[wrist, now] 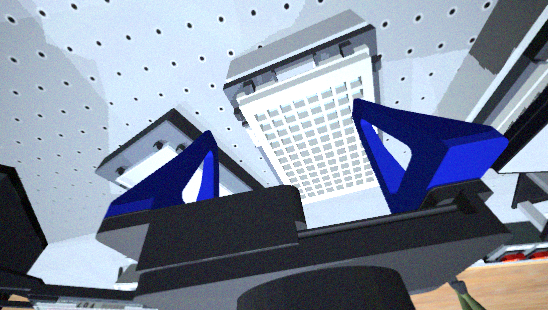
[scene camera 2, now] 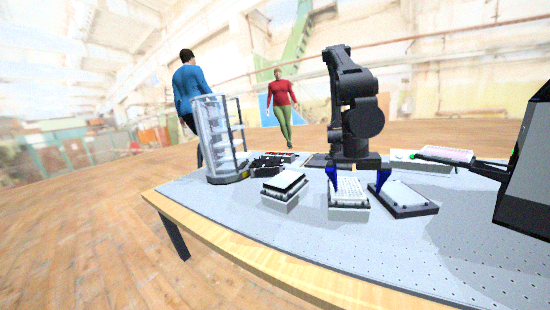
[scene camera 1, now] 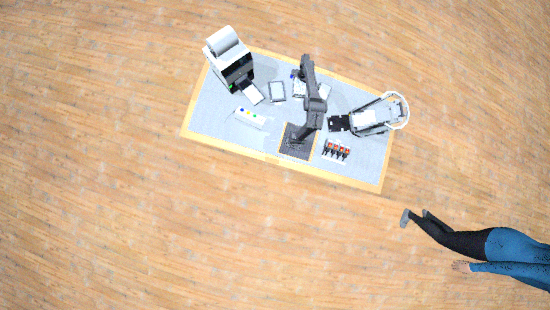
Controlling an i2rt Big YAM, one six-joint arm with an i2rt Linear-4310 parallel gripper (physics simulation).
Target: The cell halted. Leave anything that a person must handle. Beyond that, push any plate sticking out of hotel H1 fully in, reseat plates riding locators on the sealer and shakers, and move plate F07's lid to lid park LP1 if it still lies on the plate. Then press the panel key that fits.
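Frame: origin at the arm's base, x ahead, y left, z up, level; millimetres.
Where they show: gripper, fingertip midpoint: (wrist: pixel 281 122) (scene camera 2: pixel 355 193) (scene camera 1: pixel 297 80); arm's base, origin of the base link: (scene camera 1: pixel 293 142).
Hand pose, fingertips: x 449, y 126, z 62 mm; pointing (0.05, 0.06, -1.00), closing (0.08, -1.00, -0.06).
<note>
Each offset is from my fingertips to the top centre of the thing. "spot": to the spot under its first point.
My gripper (scene camera 2: pixel 357 190) (wrist: pixel 281 122) is open and empty, its blue fingers apart over the middle shaker's white well plate {30 mm right, 36 mm back, 3 mm down} (scene camera 1: pixel 299 90) (scene camera 2: pixel 348 189) (wrist: pixel 310 135). In the wrist view one fingertip overlaps the plate's right edge; whether it touches is unclear. A nest strip with locators shows past the plate's end. A dark plate with a pale top {212 mm right, 10 mm back, 10 mm up} (scene camera 2: pixel 284 181) (scene camera 1: pixel 324 91) looks slightly tilted on the other shaker. Pink plate F07 {261 mm left, 244 mm back, 60 mm up} (scene camera 2: pixel 445 154) lies on the sealer's tray; its lid is hard to tell. Hotel H1 {spot: 541 mm right, 11 mm ahead, 38 mm down} (scene camera 2: pixel 220 178) shows several shelves. The key panel {233 mm left, 390 mm back, 11 mm up} (scene camera 1: pixel 249 120) (scene camera 2: pixel 422 166) has blue, yellow and green keys.
A flat dark nest (scene camera 2: pixel 415 211) (scene camera 1: pixel 277 100) with a pale insert lies beside the middle shaker. The tall sealer {481 mm left, 100 mm back, 383 mm up} (scene camera 1: pixel 230 62) (scene camera 2: pixel 530 155) stands beyond it. A black rack {413 mm right, 187 mm back, 3 mm up} (scene camera 1: pixel 338 123) (scene camera 2: pixel 266 166) and red-topped parts {spot: 446 mm right, 383 mm back, 22 mm down} (scene camera 1: pixel 337 149) (scene camera 2: pixel 280 154) are near the hotel. Two people stand off the table.
</note>
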